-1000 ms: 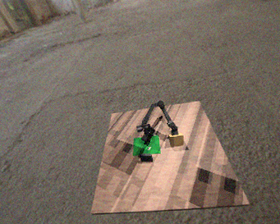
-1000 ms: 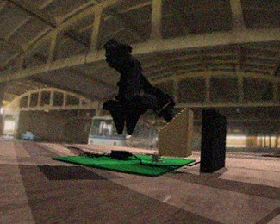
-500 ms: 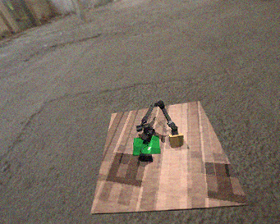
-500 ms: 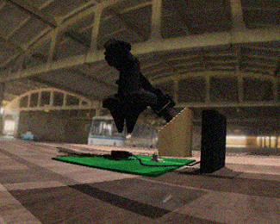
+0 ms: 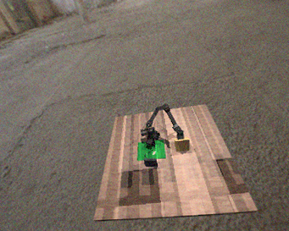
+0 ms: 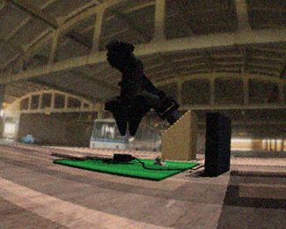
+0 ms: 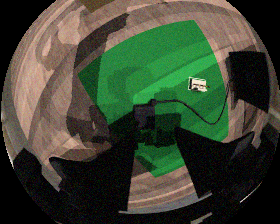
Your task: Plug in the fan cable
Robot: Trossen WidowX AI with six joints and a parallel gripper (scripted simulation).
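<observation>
The black plug lies 6 cm below my gripper tip and 1 cm to the right of it. From my gripper tip the other things lie so: green board (9 cm below, 5 cm to the left, 3 cm ahead); black fan (23 cm to the left, 1 cm below, 1 cm ahead).
</observation>
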